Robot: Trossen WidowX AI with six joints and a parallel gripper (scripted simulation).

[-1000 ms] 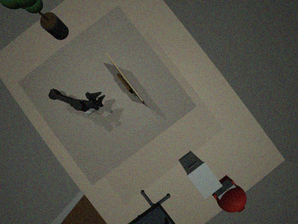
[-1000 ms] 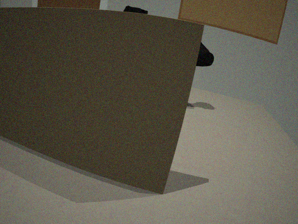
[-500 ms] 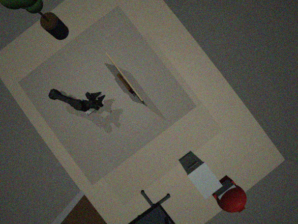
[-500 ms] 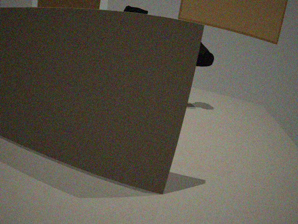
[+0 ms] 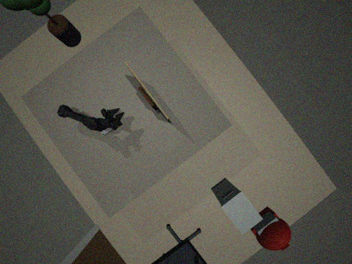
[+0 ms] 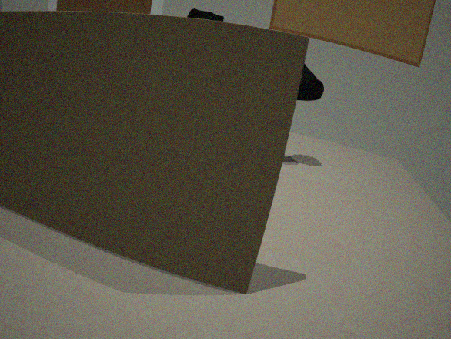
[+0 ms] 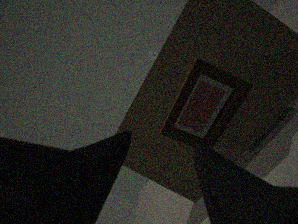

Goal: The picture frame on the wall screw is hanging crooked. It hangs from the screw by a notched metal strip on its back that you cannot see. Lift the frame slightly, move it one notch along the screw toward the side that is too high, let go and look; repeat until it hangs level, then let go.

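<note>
The picture frame is 200 mm ahead of my gripper tip, 90 mm below it and 50 mm to the right of it. From my gripper tip the other things lie so: wall panel (210 mm ahead, 100 mm below, 40 mm to the right).
</note>
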